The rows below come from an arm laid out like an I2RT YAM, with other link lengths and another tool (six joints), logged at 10 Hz.
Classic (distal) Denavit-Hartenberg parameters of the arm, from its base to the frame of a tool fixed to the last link. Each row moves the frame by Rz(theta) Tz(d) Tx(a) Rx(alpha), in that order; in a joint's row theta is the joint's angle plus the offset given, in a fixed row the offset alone. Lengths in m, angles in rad.
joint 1: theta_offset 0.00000  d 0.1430  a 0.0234  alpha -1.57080
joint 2: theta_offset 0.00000  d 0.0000  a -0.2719  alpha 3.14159
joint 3: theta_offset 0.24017  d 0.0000  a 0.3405  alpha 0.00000
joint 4: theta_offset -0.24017  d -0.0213  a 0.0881  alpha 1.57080
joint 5: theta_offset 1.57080  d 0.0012  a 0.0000  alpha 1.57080
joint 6: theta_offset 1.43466  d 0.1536  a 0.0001  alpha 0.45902
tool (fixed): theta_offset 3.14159  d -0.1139  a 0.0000  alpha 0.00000
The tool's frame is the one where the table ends.
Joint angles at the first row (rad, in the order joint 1, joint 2, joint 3, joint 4, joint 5, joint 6):
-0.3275, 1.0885, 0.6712, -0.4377, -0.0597, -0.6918
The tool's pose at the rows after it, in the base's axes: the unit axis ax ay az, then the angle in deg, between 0 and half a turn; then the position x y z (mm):
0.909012 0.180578 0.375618 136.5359 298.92 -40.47 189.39
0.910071 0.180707 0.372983 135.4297 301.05 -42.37 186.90
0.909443 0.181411 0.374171 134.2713 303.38 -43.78 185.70
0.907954 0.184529 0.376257 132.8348 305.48 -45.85 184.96
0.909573 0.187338 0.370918 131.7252 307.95 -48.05 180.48
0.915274 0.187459 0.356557 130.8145 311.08 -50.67 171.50
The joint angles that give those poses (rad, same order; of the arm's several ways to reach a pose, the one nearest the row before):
-0.3275, 1.1099, 0.6712, -0.4282, -0.0517, -0.6956
-0.3275, 1.1198, 0.6712, -0.4141, -0.0326, -0.6998
-0.3260, 1.1259, 0.6712, -0.3969, -0.0158, -0.7051
-0.3256, 1.1301, 0.6712, -0.3786, 0.0025, -0.7174
-0.3252, 1.1473, 0.6712, -0.3622, 0.0235, -0.7258
-0.3252, 1.1801, 0.6712, -0.3458, 0.0513, -0.7261

